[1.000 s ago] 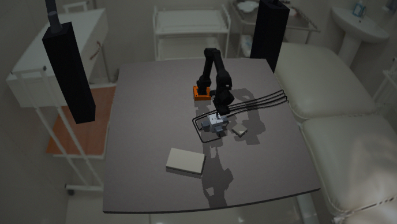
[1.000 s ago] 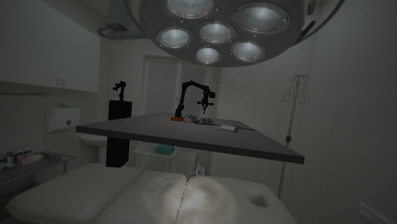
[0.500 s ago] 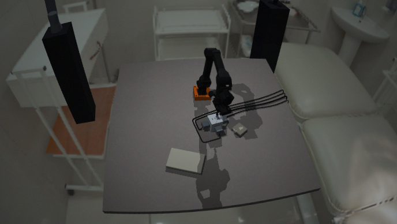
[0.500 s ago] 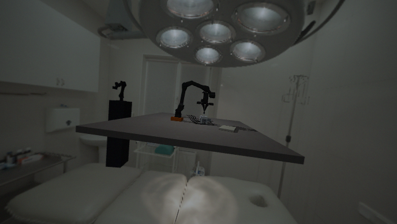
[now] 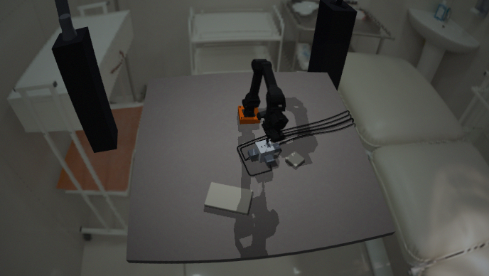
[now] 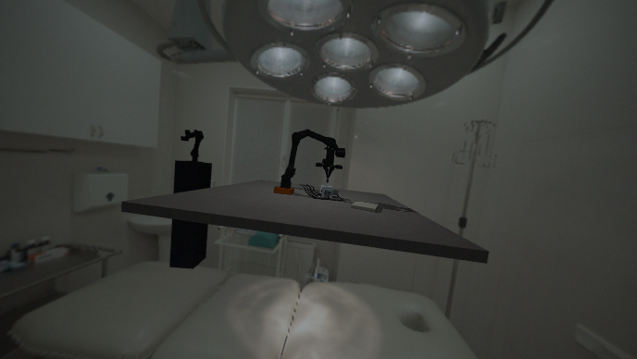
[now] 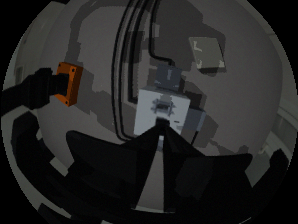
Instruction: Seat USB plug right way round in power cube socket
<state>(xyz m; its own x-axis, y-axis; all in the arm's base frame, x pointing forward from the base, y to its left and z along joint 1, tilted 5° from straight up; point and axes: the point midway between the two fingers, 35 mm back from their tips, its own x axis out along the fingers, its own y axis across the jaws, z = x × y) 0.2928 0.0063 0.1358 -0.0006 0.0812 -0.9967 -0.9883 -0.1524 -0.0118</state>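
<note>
Right now my gripper tip is 2 cm above the USB plug. From my gripper tip the other things lie so: pale slab: 22 cm ahead, 25 cm to the right, 13 cm below; then pale tile: 6 cm ahead, 14 cm to the left, 13 cm below.
</note>
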